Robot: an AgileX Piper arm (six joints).
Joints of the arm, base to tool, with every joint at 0 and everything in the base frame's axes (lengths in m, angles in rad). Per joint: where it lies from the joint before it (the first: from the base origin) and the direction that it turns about. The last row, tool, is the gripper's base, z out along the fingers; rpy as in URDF.
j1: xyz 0 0 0.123 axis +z
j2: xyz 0 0 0 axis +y
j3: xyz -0.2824 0 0.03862 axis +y
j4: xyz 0.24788 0 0.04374 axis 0.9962 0 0.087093
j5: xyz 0 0 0 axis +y
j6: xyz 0.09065 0 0.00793 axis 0.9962 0 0.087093
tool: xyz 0 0 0 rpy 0 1.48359 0
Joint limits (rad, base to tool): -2.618..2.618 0..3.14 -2.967..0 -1.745..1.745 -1.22..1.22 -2.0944..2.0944
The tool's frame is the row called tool.
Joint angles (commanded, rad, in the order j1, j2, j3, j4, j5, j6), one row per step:
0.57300, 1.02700, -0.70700, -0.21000, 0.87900, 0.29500
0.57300, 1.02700, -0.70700, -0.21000, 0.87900, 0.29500
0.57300, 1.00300, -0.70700, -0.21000, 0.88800, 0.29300
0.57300, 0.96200, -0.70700, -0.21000, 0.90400, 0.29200
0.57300, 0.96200, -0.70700, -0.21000, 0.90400, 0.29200
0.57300, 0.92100, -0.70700, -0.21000, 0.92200, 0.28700
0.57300, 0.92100, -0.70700, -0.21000, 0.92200, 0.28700
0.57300, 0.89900, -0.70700, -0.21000, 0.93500, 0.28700
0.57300, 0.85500, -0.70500, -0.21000, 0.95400, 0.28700
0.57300, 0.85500, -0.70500, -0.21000, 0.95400, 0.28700
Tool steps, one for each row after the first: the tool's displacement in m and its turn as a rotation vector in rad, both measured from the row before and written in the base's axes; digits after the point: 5 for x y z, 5 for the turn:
0.00000, 0.00000, 0.00000, 0.00000, 0.00000, 0.00000
-0.00352, -0.00240, 0.00383, 0.00696, -0.01321, -0.00008
-0.00622, -0.00424, 0.00625, 0.01274, -0.02176, -0.00241
0.00000, 0.00000, 0.00000, 0.00000, 0.00000, 0.00000
-0.00653, -0.00446, 0.00582, 0.00971, -0.02060, 0.00056
0.00000, 0.00000, 0.00000, 0.00000, 0.00000, 0.00000
-0.00378, -0.00262, 0.00282, 0.00477, -0.00797, -0.00269
-0.00741, -0.00503, 0.00504, 0.01242, -0.01986, -0.00395
0.00000, 0.00000, 0.00000, 0.00000, 0.00000, 0.00000

